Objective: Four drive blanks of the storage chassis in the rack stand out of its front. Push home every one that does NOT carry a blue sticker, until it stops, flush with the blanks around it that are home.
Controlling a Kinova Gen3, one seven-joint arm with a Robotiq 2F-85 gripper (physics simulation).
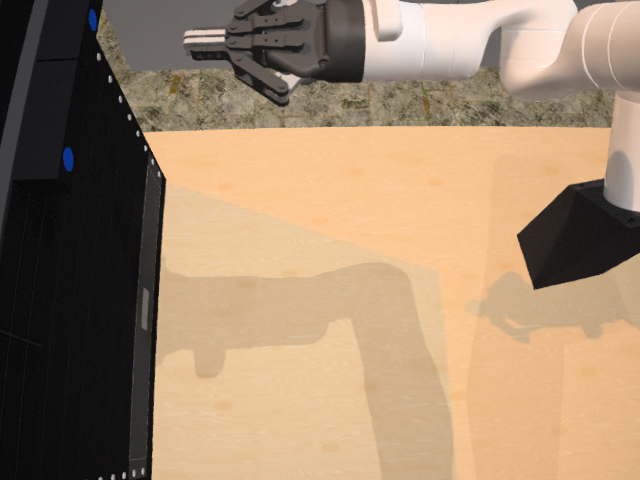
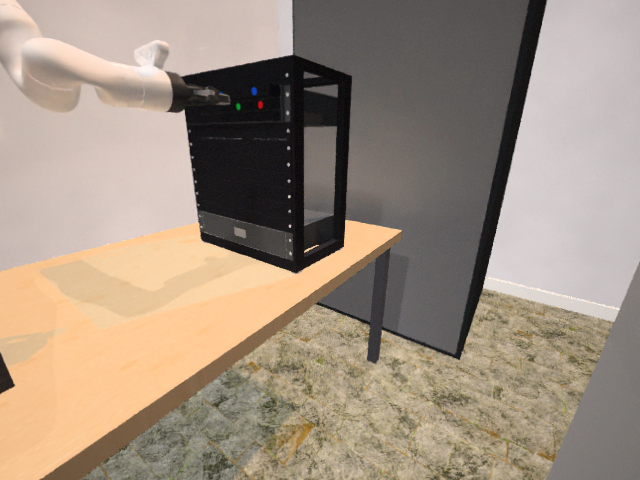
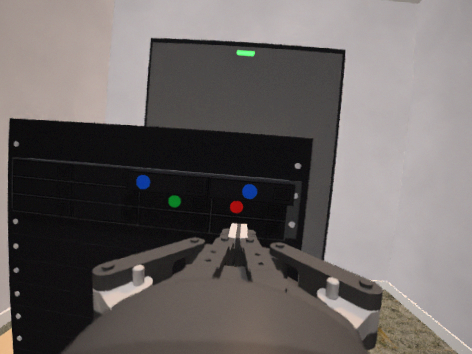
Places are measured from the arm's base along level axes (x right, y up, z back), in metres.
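Pixels of known places: gripper, between the fingertips: (image 1: 185, 44) (image 2: 228, 100) (image 3: 238, 234); arm's base, origin of its link: (image 1: 637, 196).
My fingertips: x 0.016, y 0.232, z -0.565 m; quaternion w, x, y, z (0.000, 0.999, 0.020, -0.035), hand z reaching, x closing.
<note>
Ahead of a thing's pixels: the offset from my fingertips to its top centre. "spot": to the spot under its first point. Level surfaces: height alone.
The storage chassis @(spot: dx -0.325, dy +0.002, dz -0.091 m) (image 3: 42, 186) sits high in the black rack (image 2: 297, 170) (image 3: 75, 137). In its top row, the left blue-stickered blank @(dx -0.109, dy +0.042, dz -0.131 m) (image 1: 41, 134) (image 3: 167, 184) and the right blue-stickered blank @(dx +0.001, dy +0.042, dz -0.139 m) (image 1: 62, 31) (image 3: 272, 192) stand out of the front. Below them, a green sticker @(dx -0.107, dy +0.010, dz -0.106 m) (image 2: 238, 106) (image 3: 174, 201) and a red sticker @(dx -0.015, dy +0.010, dz -0.113 m) (image 2: 260, 104) (image 3: 236, 206) mark two blanks that look set back from the blue ones; whether they are exactly flush is too dark to tell. My gripper (image 1: 184, 42) (image 2: 227, 99) (image 3: 238, 234) is shut and empty, in front of the chassis and apart from it.
The rack stands on the wooden table @(dy -0.492 m) (image 1: 310, 206) (image 2: 170, 330). A tall dark cabinet (image 2: 413, 155) (image 3: 245, 90) stands behind it. Below the chassis are dark panels and a grey unit (image 1: 138, 392) (image 2: 263, 243) at the rack's bottom. White screws line the rack's front rails.
</note>
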